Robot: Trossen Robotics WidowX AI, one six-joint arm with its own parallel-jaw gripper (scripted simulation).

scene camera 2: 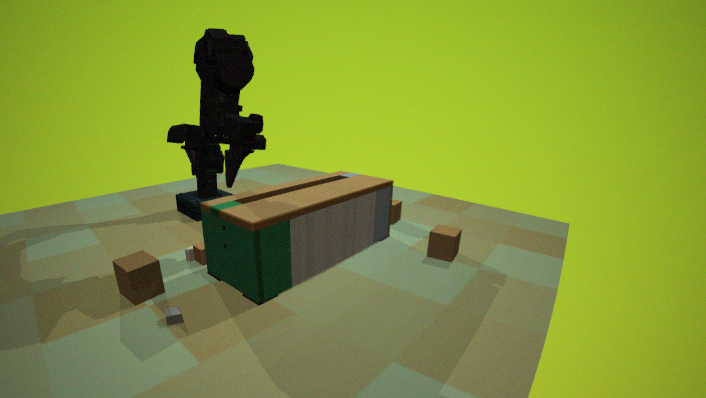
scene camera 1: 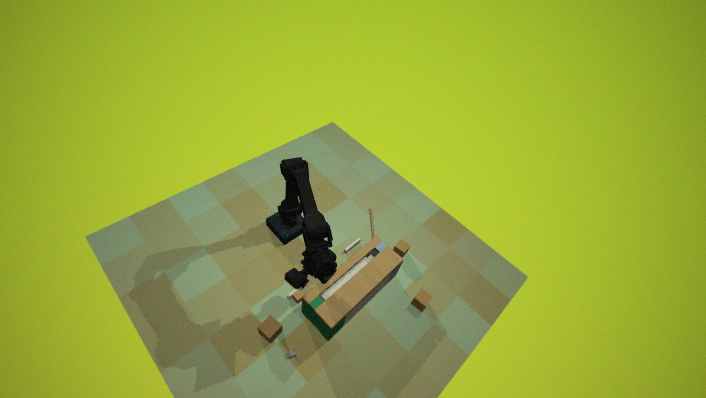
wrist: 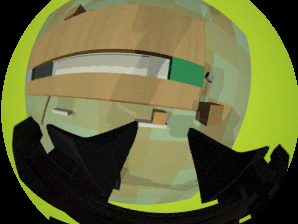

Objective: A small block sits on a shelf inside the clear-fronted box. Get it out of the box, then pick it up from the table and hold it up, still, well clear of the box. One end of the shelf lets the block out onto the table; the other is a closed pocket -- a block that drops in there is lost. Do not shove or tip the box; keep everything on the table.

Labels:
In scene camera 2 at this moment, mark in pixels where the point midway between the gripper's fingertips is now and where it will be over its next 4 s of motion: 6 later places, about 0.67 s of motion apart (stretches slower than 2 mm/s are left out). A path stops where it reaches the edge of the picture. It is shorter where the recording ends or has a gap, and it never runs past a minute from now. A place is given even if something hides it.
My gripper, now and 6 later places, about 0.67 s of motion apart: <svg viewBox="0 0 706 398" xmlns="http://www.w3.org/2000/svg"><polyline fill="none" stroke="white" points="215,187 210,186 204,183 201,182 207,230 208,245 209,258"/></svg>

